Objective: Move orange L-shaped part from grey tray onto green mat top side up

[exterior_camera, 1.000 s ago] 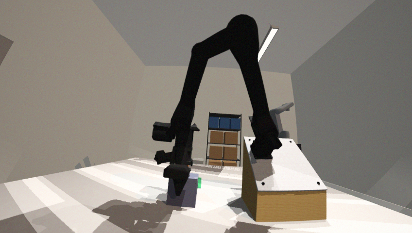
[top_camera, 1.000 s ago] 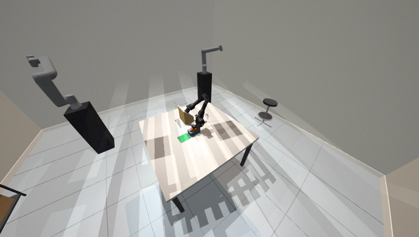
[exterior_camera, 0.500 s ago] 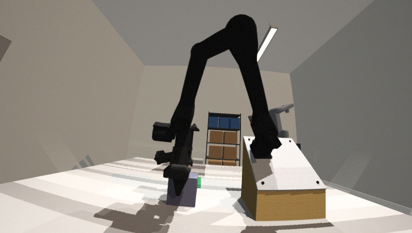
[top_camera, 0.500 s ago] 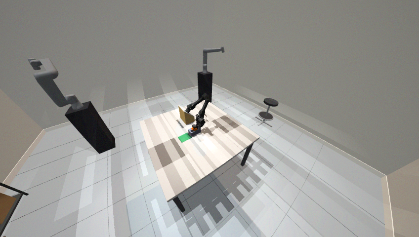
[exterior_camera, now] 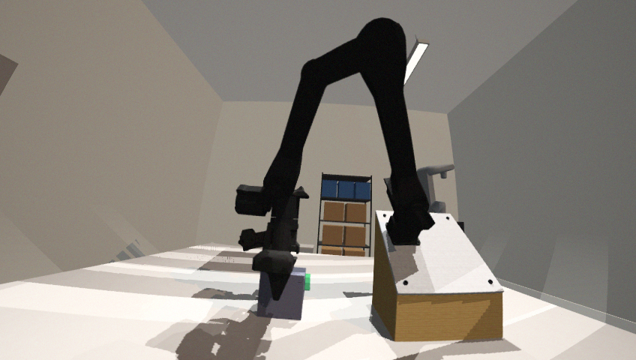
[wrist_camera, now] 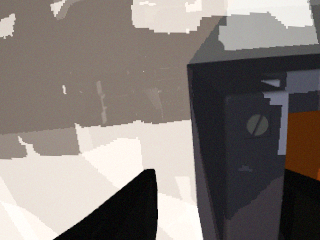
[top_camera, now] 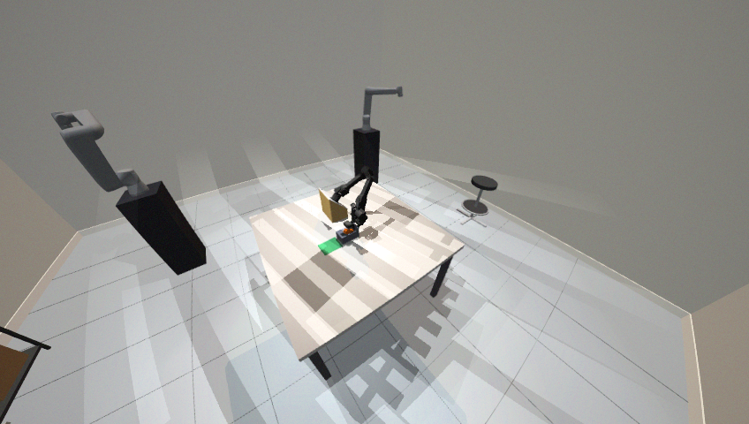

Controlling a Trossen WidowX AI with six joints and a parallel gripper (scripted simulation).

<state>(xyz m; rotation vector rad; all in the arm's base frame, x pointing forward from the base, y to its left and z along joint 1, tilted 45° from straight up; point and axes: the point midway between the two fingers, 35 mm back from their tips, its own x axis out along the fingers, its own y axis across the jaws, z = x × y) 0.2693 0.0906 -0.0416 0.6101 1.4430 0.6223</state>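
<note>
Now: the orange L-shaped part 10 mm behind my gripper tip and 50 mm to the right of it. Also, from my gripper tip: green mat: 230 mm to the right, 60 mm below.
</note>
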